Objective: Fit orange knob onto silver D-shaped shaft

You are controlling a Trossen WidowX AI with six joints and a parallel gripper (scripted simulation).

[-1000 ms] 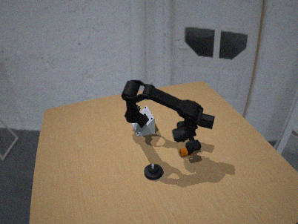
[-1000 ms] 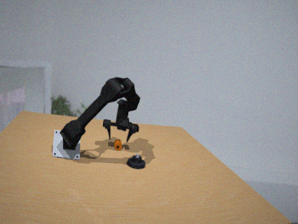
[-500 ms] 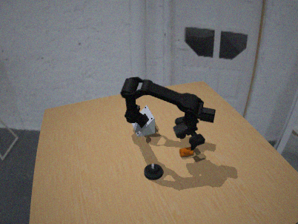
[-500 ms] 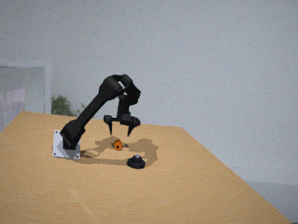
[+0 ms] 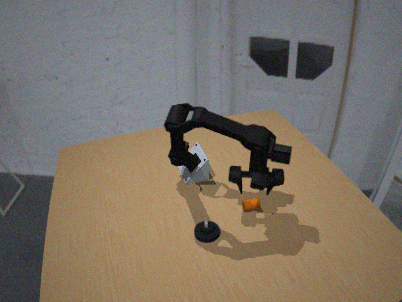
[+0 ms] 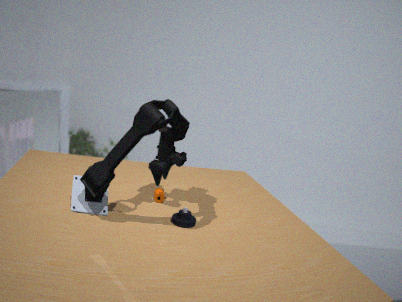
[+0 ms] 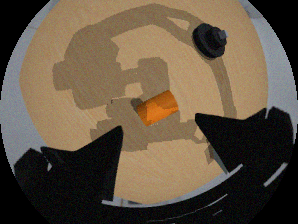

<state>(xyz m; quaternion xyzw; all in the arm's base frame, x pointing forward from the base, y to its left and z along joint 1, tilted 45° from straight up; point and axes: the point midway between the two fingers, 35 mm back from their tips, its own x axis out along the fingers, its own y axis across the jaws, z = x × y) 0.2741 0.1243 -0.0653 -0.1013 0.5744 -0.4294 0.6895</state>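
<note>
My gripper tip is now 50 mm above the orange knob and 10 mm to the right of it. Also, from my gripper tip: round pedestal: 200 mm to the right, 50 mm ahead, 40 mm below.
</note>
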